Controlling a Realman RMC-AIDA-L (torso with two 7-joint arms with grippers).
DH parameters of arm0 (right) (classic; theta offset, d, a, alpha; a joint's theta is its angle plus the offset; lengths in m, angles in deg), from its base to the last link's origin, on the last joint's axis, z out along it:
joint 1: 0 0.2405 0 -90
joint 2: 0 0 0 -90
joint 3: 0 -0.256 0 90
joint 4: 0 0 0 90
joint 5: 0 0.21 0 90
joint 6: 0 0 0 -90
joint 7: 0 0.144 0 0
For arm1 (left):
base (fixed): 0 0 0 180
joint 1: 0 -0.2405 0 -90
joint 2: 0 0 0 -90
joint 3: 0 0.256 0 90
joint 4: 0 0 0 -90
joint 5: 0 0.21 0 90
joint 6: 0 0 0 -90
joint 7: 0 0.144 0 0
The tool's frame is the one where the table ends.
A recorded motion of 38 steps. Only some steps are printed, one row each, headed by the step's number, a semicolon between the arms.
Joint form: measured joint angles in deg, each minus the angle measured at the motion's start. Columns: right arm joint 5, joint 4, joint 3, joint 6, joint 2, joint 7, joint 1; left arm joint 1, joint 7, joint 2, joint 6, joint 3, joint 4, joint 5.
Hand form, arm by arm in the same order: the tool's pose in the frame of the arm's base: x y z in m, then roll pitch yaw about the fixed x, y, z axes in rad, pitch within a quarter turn. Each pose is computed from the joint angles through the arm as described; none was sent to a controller.
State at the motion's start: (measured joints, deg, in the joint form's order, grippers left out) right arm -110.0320 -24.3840 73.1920 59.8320 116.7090 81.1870 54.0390; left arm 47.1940 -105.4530 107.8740 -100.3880 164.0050 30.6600 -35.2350
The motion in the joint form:
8: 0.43 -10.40 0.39 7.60 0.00 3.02 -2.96; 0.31 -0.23 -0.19 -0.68 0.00 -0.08 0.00
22: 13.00 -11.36 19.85 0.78 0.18 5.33 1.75; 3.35 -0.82 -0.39 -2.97 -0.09 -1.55 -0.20
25: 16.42 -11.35 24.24 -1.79 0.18 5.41 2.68; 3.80 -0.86 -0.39 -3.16 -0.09 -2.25 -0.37
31: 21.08 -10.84 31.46 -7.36 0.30 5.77 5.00; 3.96 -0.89 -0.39 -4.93 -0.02 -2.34 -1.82
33: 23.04 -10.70 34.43 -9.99 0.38 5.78 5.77; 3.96 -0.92 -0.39 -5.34 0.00 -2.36 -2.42
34: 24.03 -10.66 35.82 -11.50 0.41 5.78 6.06; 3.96 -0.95 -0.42 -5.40 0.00 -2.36 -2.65
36: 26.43 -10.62 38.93 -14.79 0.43 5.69 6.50; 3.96 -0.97 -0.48 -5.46 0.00 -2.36 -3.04
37: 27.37 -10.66 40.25 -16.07 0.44 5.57 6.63; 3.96 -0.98 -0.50 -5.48 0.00 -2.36 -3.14
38: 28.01 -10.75 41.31 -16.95 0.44 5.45 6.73; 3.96 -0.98 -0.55 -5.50 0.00 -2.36 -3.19
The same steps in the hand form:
8: 0.1423 0.4077 -0.0623 -2.9632 0.1327 -0.0172; -0.2478 0.3892 0.1126 2.9487 -0.8517 1.0592
22: 0.0938 0.3953 -0.1004 -3.0305 0.1088 0.1018; -0.2210 0.3973 0.1094 2.8690 -0.8385 1.0351
25: 0.0858 0.3928 -0.1088 -3.0299 0.1083 0.1213; -0.2162 0.3985 0.1074 2.8474 -0.8372 1.0374
31: 0.0731 0.3918 -0.1232 -3.0091 0.0868 0.1588; -0.2105 0.3967 0.1097 2.8103 -0.8516 1.0336
33: 0.0692 0.3916 -0.1289 -2.9944 0.0781 0.1730; -0.2092 0.3963 0.1107 2.7999 -0.8591 1.0342
34: 0.0676 0.3921 -0.1313 -2.9825 0.0748 0.1780; -0.2088 0.3965 0.1114 2.7978 -0.8627 1.0346
36: 0.0655 0.3927 -0.1363 -2.9566 0.0693 0.1855; -0.2084 0.3968 0.1126 2.7958 -0.8692 1.0344
37: 0.0650 0.3926 -0.1384 -2.9476 0.0660 0.1904; -0.2082 0.3968 0.1129 2.7952 -0.8709 1.0343
38: 0.0646 0.3921 -0.1402 -2.9428 0.0621 0.1965; -0.2082 0.3969 0.1134 2.7959 -0.8719 1.0334

